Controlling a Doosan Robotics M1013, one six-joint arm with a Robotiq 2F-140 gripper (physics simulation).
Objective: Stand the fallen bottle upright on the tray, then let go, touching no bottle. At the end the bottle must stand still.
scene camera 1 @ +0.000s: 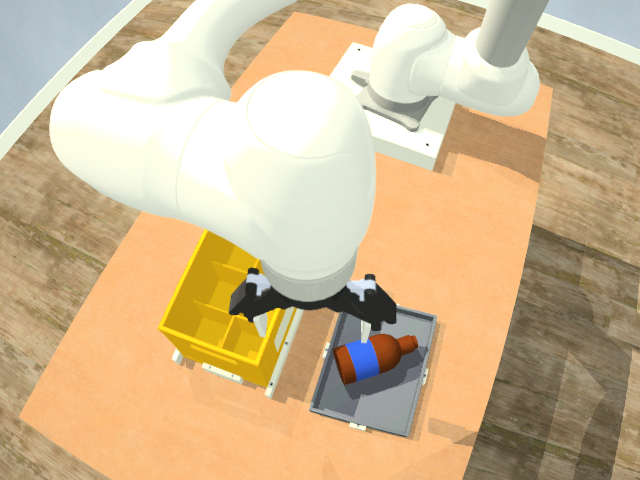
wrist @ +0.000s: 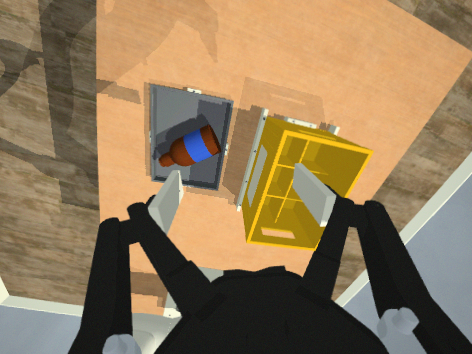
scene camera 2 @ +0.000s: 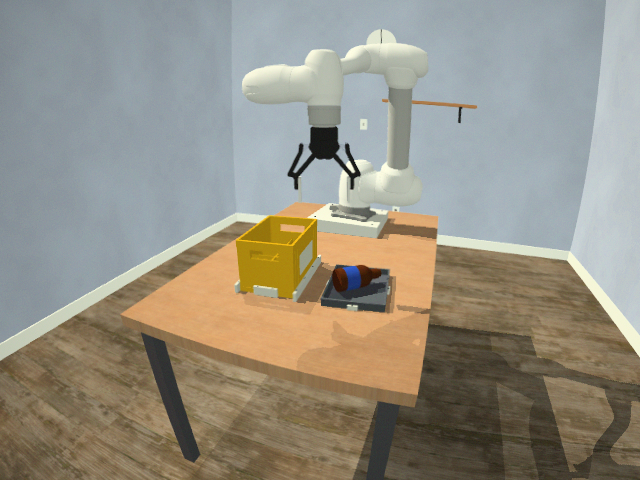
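Pixels of known places: gripper, fingertip midpoint: (scene camera 1: 313, 330) (wrist: 238, 178) (scene camera 2: 324, 201); arm's base at its link origin: (scene camera 1: 396, 98) (scene camera 2: 354, 215).
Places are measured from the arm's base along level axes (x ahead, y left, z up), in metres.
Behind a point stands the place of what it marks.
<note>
A brown bottle with a blue label (scene camera 1: 364, 359) @[x 0.649, y 0.235, z 0.026 m] (scene camera 2: 353, 277) @[x 0.665, y 0.250, z 0.008 m] (wrist: 199, 145) @[x 0.654, y 0.227, z 0.026 m] lies on its side on the grey tray (scene camera 1: 385, 413) @[x 0.705, y 0.318, z -0.047 m] (scene camera 2: 336, 301) @[x 0.762, y 0.236, z -0.030 m] (wrist: 172, 102) @[x 0.707, y 0.325, z -0.047 m]. Its base is at the tray's crate side. Its neck points to the opposite side, to the right in both scene views and to the lower left in the wrist view. My gripper (scene camera 1: 313, 332) @[x 0.708, y 0.168, z 0.248 m] (scene camera 2: 325, 197) @[x 0.708, y 0.168, z 0.248 m] (wrist: 238, 178) @[x 0.708, y 0.168, z 0.248 m] is wide open and empty, pointing down. It hangs high above the table, apart from the bottle. In scene camera 1, one pale fingertip overlaps the bottle's upper edge in the picture.
A yellow crate with compartments (scene camera 1: 196, 346) @[x 0.794, y -0.013, z 0.104 m] (scene camera 2: 266, 276) @[x 0.787, y 0.011, z 0.013 m] (wrist: 335, 155) @[x 0.763, y -0.085, z 0.034 m] stands beside the tray, held by white brackets. Its walls rise much higher than the tray's rim. The arm's white base plate (scene camera 1: 403, 147) @[x 0.143, y 0.082, z -0.003 m] (scene camera 2: 343, 226) @[x 0.153, y 0.007, z -0.013 m] is farther back on the table.
</note>
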